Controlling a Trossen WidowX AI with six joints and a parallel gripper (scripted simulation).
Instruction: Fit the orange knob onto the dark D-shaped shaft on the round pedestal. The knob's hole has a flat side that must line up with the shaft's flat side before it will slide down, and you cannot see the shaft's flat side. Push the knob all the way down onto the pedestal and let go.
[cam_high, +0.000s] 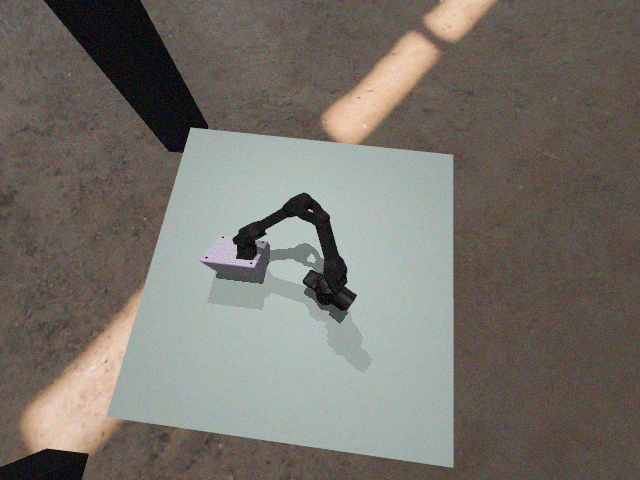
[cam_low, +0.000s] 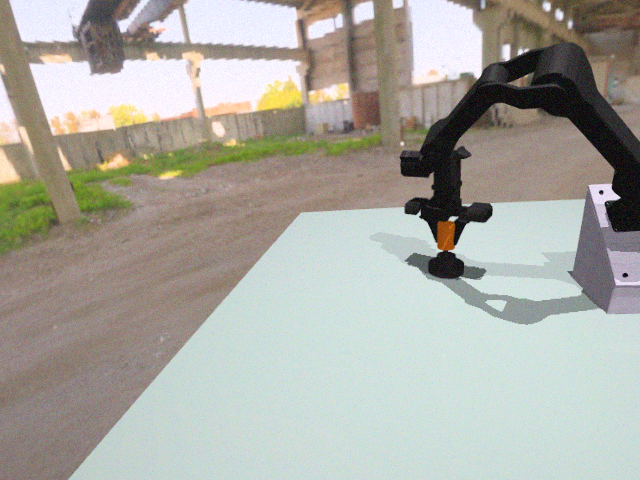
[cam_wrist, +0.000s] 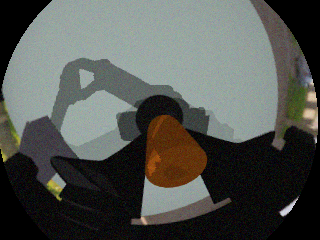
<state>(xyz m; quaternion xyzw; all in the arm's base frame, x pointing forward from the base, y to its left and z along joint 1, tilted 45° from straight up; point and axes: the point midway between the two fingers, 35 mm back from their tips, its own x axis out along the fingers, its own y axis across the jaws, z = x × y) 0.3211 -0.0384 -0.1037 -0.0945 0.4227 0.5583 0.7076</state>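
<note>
Right now the orange knob is 20 mm above my gripper tip. From my gripper tip the other things lie so: dark round pedestal (40 mm below).
</note>
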